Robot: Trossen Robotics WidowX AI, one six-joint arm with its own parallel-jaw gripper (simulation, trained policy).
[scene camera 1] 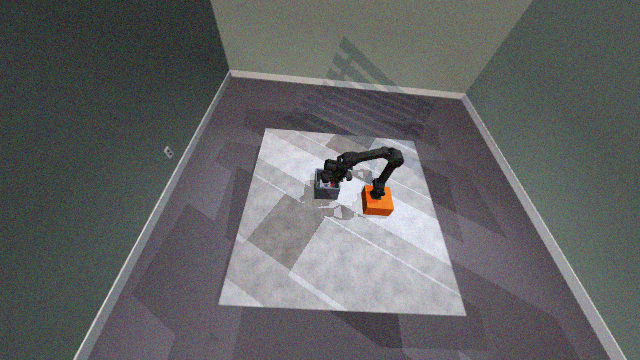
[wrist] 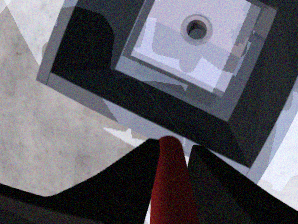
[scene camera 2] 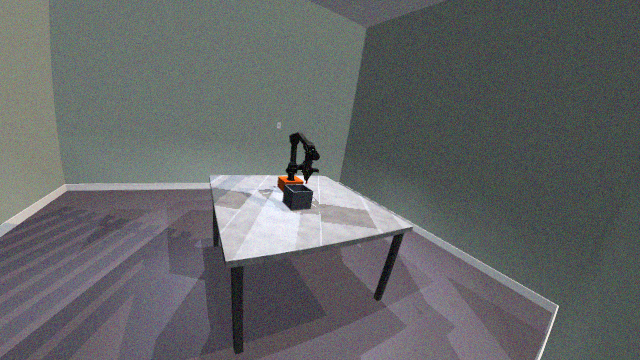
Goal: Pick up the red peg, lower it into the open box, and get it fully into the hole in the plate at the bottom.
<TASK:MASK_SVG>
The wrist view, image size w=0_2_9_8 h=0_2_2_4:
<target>my gripper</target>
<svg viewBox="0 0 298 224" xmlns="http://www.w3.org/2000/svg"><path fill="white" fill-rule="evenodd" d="M193 144L188 169L200 224L298 224L297 210L278 200L278 198L271 196L270 193L267 193L267 190L259 188L258 184L247 179L246 176L243 176L241 172L231 167L230 164L226 164L221 157L214 155L204 145ZM160 140L146 140L145 143L138 145L132 152L126 153L126 155L114 161L109 168L102 169L96 176L86 179L84 183L81 181L77 185L72 185L71 188L63 190L61 193L56 193L55 196L52 196L52 194L48 197L40 196L40 194L29 193L27 190L16 189L13 186L0 183L0 224L144 224L150 200L152 200L158 160L160 160L161 155Z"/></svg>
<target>dark box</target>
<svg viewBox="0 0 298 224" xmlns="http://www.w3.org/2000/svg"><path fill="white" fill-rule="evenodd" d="M189 32L190 39L200 40L205 36L204 31ZM65 0L49 37L37 73L37 81L149 139L176 137L180 140L185 156L190 157L193 144L204 145L255 184L259 183L298 112L298 0L247 0L261 7L246 47L243 48L245 51L242 52L237 68L223 92L223 97L213 95L204 88L132 56L134 45L153 8L154 0Z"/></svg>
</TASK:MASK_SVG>
